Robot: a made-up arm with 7 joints. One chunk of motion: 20 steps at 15 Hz.
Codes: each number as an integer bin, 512 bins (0 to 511) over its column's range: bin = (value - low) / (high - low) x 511, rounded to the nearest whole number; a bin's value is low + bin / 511 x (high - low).
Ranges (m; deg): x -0.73..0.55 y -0.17..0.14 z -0.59..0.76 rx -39..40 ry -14..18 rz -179..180
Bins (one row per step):
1: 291 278 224 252 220 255
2: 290 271 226 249 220 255
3: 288 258 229 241 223 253
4: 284 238 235 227 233 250
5: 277 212 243 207 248 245
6: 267 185 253 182 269 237
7: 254 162 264 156 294 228
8: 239 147 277 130 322 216
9: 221 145 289 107 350 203
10: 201 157 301 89 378 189
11: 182 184 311 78 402 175
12: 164 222 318 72 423 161
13: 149 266 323 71 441 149
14: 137 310 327 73 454 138
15: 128 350 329 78 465 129
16: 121 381 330 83 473 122
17: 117 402 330 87 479 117
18: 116 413 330 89 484 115
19: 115 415 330 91 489 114
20: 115 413 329 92 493 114
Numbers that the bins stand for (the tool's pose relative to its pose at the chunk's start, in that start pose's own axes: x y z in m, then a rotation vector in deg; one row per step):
1: -0.0011 -0.0014 0.0018 -0.04 -0.22 0.15
2: -0.0036 -0.0056 0.0071 -0.50 -0.22 0.15
3: -0.0086 -0.0135 0.0150 -1.74 -0.04 -1.26
4: -0.0186 -0.0256 0.0308 -3.91 0.59 -3.36
5: -0.0361 -0.0414 0.0520 -7.00 1.53 -6.88
6: -0.0612 -0.0578 0.0784 -10.86 2.85 -12.50
7: -0.0938 -0.0717 0.1075 -14.88 4.41 -18.82
8: -0.1313 -0.0808 0.1418 -18.90 6.16 -27.25
9: -0.1764 -0.0820 0.1735 -22.46 7.92 -36.38
10: -0.2265 -0.0748 0.2052 -25.24 9.67 -46.22
11: -0.2741 -0.0584 0.2316 -26.94 11.17 -56.05
12: -0.3192 -0.0353 0.2501 -27.87 12.49 -65.89
13: -0.3568 -0.0086 0.2633 -28.02 13.62 -74.32
14: -0.3868 0.0181 0.2739 -27.71 14.43 -82.05
15: -0.4094 0.0423 0.2792 -26.94 15.12 -88.37
16: -0.4269 0.0611 0.2818 -26.17 15.62 -93.29
17: -0.4369 0.0739 0.2818 -25.55 16.00 -96.80
18: -0.4394 0.0805 0.2818 -25.24 16.31 -98.21
19: -0.4419 0.0818 0.2818 -24.93 16.62 -98.91
20: -0.4419 0.0805 0.2792 -24.78 16.87 -98.91

